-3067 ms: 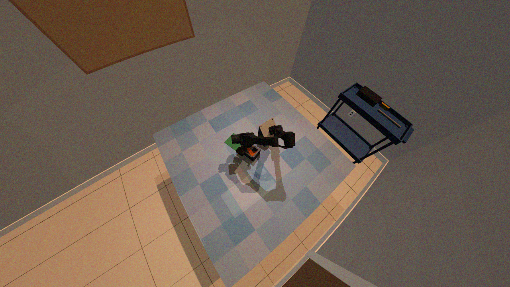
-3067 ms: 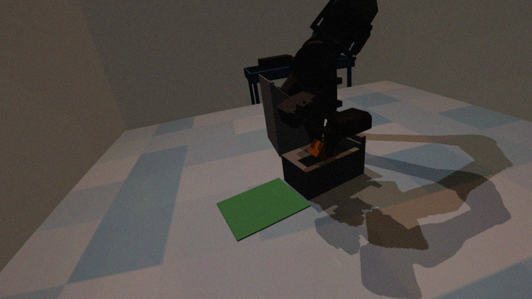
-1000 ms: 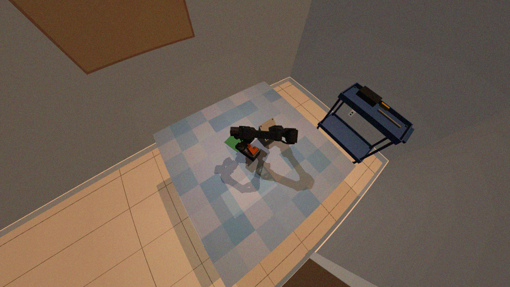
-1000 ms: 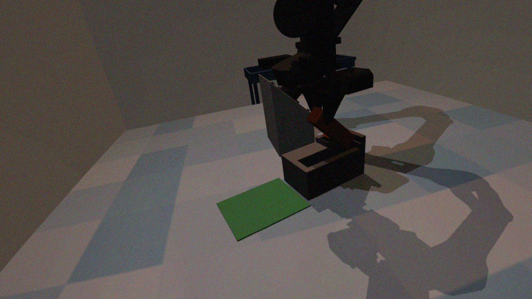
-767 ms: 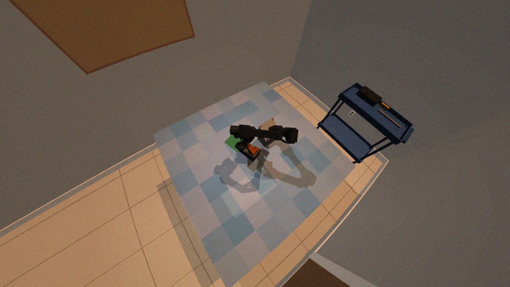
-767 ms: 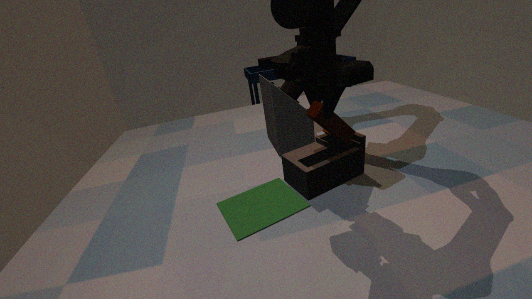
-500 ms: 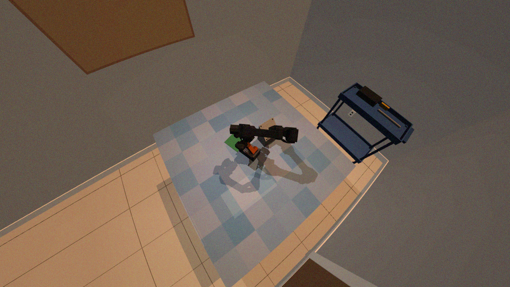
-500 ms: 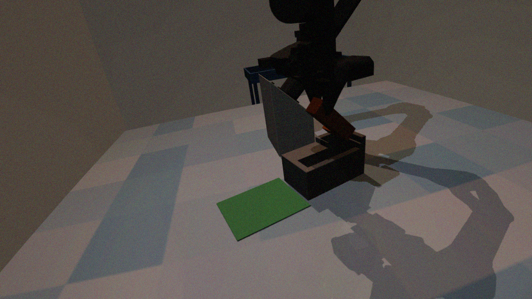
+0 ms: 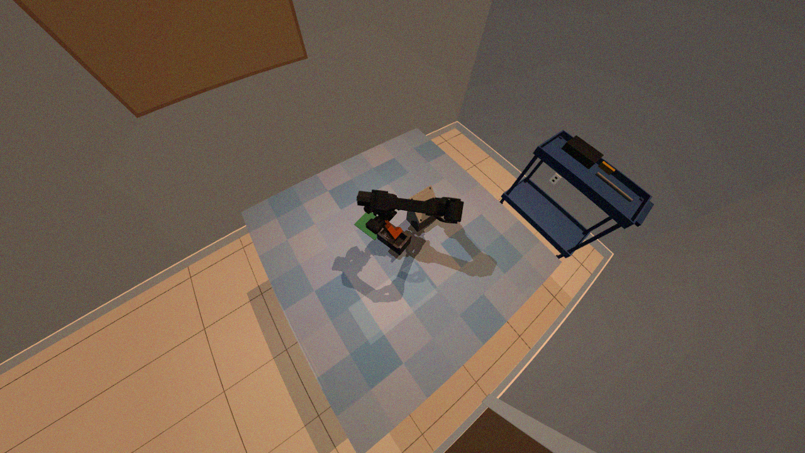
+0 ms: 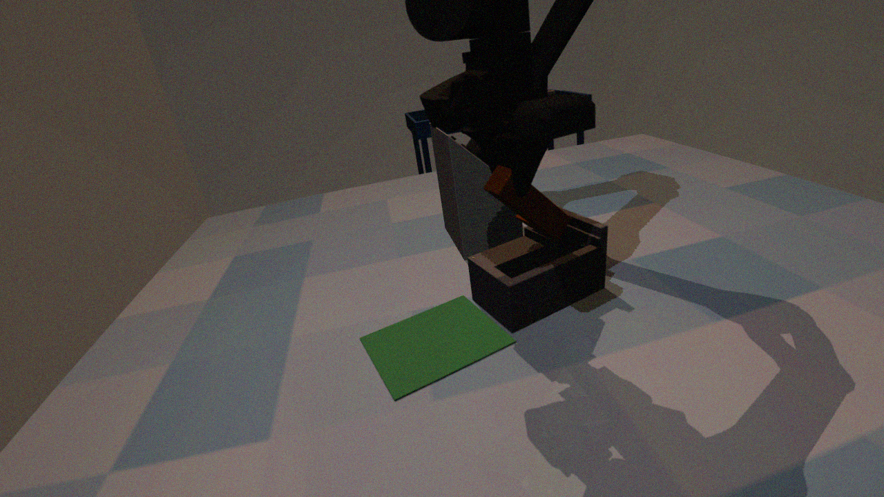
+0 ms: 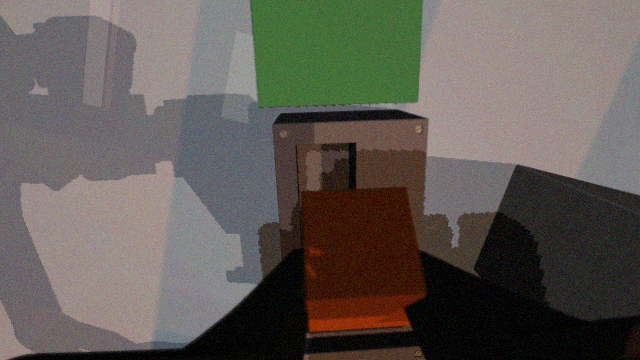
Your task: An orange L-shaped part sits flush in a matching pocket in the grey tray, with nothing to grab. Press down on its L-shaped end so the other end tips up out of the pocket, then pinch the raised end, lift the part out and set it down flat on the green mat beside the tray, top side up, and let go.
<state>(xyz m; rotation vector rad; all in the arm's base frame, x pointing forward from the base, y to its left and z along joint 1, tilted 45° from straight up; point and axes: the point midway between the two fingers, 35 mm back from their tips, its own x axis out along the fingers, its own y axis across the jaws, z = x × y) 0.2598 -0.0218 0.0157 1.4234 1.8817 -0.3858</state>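
My gripper tip is now 3 cm short of the green mat, 11 cm to the left of it and 17 cm above it. Round my gripper tip: orange L-shaped part (3 cm behind, 3 cm to the left, 3 cm below).
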